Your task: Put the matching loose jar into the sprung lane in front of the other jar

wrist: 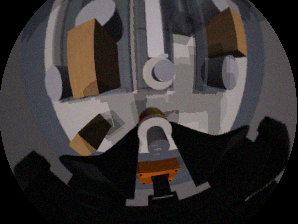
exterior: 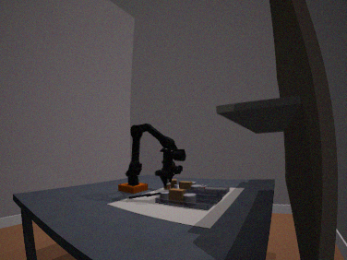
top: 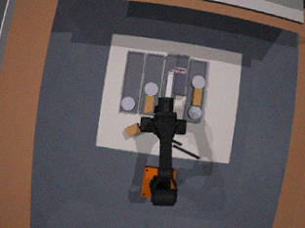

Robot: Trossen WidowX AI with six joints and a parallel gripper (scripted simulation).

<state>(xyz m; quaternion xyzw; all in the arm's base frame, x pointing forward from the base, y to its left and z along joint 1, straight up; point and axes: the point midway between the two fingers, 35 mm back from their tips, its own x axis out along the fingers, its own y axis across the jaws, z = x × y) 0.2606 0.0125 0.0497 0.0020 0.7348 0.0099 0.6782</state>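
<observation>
Now: gripper tip 210 mm short of the sprung lane, 50 mm to the left of it and 40 mm above it. Round my gripper tip: shelf 570 mm ahead, 60 mm to the right, 310 mm above; then white pusher part 170 mm ahead, 50 mm to the right, 10 mm below; then small red mark 250 mm ahead, 60 mm to the right, 10 mm above.
</observation>
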